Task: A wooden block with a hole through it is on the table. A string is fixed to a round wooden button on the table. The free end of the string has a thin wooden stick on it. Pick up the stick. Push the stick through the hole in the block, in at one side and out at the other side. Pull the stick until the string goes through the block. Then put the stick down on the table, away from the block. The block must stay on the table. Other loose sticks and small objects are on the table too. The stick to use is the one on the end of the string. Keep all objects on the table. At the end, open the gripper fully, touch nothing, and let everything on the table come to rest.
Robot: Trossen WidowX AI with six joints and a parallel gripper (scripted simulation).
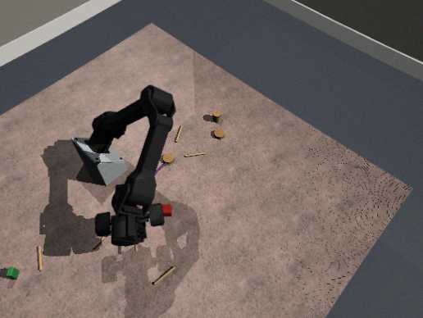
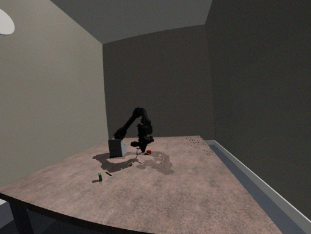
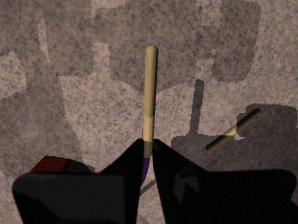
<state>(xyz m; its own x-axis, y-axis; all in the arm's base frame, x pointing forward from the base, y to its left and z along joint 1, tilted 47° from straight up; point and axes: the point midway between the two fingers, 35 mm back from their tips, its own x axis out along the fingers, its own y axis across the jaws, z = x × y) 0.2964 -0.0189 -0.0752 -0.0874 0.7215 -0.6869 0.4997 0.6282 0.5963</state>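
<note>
The small red block is 1 cm behind my gripper tip, 12 cm to the left of it and 4 cm below it. The rest, counted from my gripper tip: green block: 14 cm behind, 32 cm to the right, 4 cm below; thin wooden stick: 1 cm ahead, 1 cm to the right; round wooden button: 17 cm behind, 25 cm to the left, 5 cm below.
</note>
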